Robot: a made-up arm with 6 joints.
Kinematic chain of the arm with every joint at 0, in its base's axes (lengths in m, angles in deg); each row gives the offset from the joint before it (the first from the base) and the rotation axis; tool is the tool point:
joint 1: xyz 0 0 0.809 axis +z
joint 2: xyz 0.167 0 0 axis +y
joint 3: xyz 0 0 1.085 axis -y
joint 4: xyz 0 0 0.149 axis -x
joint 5: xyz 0.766 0 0 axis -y
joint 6: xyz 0.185 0 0 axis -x
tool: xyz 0 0 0
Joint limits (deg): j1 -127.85..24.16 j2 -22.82..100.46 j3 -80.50..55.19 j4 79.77..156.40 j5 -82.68..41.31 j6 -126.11..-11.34
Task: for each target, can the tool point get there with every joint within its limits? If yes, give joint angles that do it. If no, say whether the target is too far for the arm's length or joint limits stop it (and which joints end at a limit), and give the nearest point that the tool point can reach.
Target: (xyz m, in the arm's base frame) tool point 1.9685 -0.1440 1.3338
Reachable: yes | joints -2.11 52.89 32.35 129.73 -30.12 -76.04
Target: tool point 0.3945 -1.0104 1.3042
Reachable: yes | joints -69.11 7.93 -37.85 108.20 2.70 -29.95
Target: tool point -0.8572 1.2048 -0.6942
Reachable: no: joint limits stop it (at a limit: joint 1, joint 2, joint 5) | nearest point 0.4391 0.3294 0.0129 | short by 1.717 m
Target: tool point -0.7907 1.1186 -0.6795
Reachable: no: joint limits stop it (at a limit: joint 1, joint 2, joint 5) | nearest point 0.4405 0.3298 0.0109 | short by 1.617 m
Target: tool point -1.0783 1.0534 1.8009
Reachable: no: joint limits stop it (at a limit: joint 2, joint 3, joint 4, joint 5) | nearest point -0.2909 0.2842 2.6473 | short by 1.389 m
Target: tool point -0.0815 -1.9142 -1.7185
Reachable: no: too far | nearest point -0.0640 -1.5036 -0.3140 | short by 1.463 m
